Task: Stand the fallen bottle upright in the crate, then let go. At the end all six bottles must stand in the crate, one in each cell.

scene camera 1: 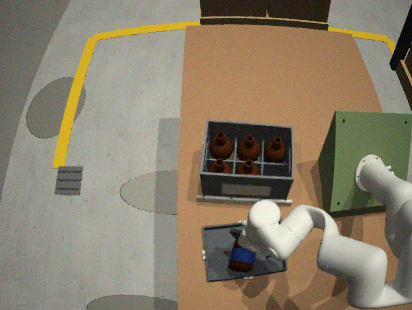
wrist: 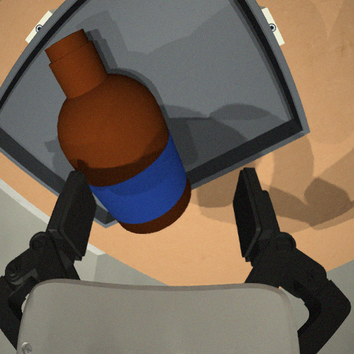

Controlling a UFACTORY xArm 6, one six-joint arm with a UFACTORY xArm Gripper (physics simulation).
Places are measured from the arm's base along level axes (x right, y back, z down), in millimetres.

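Pixels of known places: gripper, fingertip midpoint: (scene camera 1: 255,249); arm's base, origin of the base link: (scene camera 1: 369,172).
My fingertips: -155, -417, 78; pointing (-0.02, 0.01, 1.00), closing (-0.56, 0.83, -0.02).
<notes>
Ahead of a thing's pixels: the offset from my fingertips to its top centre, as dx, dy, dz. "*": to the spot under its first point. Level surfaces: height alone.
The fallen bottle @(+23, -26, +8) (scene camera 1: 242,256) (wrist: 117,130), brown with a blue label, lies on its side in the grey tray @(+22, -23, +61) (scene camera 1: 216,262) (wrist: 200,65). In the scene view the arm hides its neck. The dark grey crate @(* +179, +101, -29) (scene camera 1: 281,187) stands behind the tray. Three brown bottles stand in its back row, and two stand in the front row, in the left cell @(* +249, -80, -71) (scene camera 1: 219,167) and middle cell @(* +235, +3, -71) (scene camera 1: 248,168). The front right cell shows no bottle. My gripper (wrist: 161,186) is open and empty above the tray; in the wrist view the bottle's labelled lower part shows between the fingers, nearer the left one.
A green block (scene camera 1: 372,150) stands to the right of the crate, with a white arm part in front of it. A light strip @(* +190, -9, +58) (scene camera 1: 244,200) runs along the crate's front foot. The brown table @(dz +87) (scene camera 1: 265,70) ends at the left, beside grey floor with a yellow line (scene camera 1: 75,105).
</notes>
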